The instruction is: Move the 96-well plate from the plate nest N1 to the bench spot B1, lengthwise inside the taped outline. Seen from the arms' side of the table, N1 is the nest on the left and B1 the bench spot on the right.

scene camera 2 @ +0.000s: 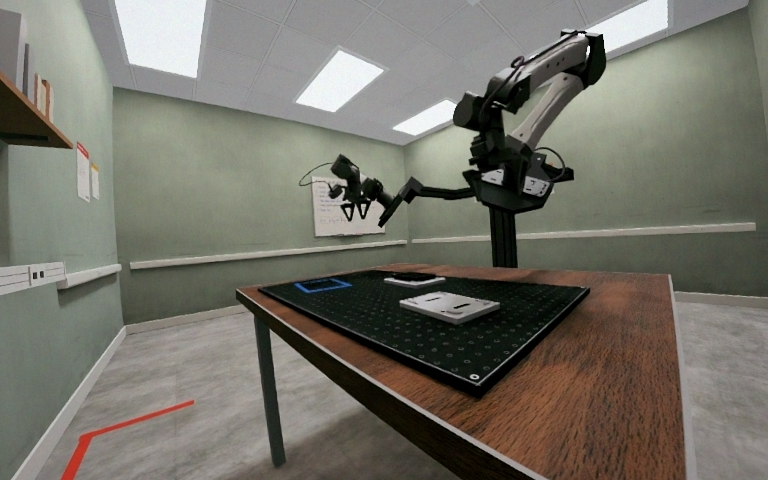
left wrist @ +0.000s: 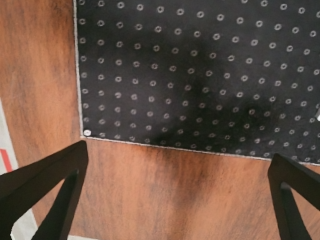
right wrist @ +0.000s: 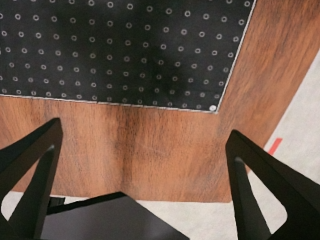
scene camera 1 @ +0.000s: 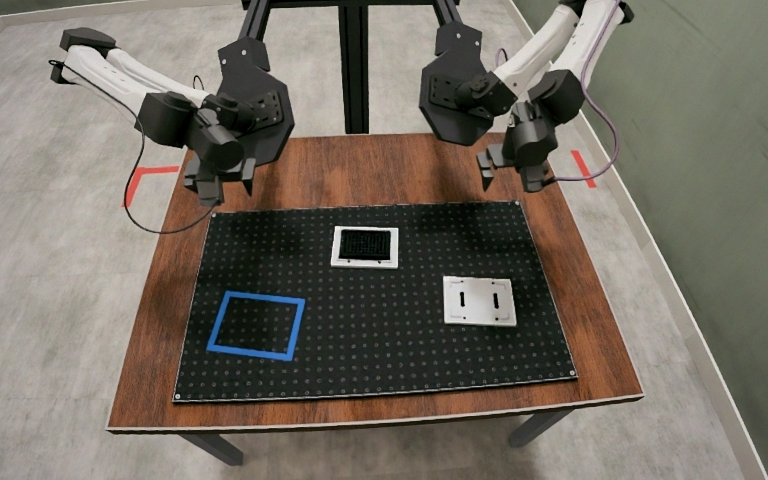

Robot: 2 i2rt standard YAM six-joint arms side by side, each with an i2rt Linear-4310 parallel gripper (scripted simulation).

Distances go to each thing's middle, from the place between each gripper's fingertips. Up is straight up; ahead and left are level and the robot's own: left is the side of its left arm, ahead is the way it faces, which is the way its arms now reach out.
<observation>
My right hand (scene camera 1: 229,196) is 29 cm to the right of the black 96-well plate (scene camera 1: 355,244), 22 cm above it and 2 cm short of it.
Right now my left hand (scene camera 2: 498,198) is 5 cm past the black 96-well plate, 30 cm to the left of it and 21 cm above it.
</observation>
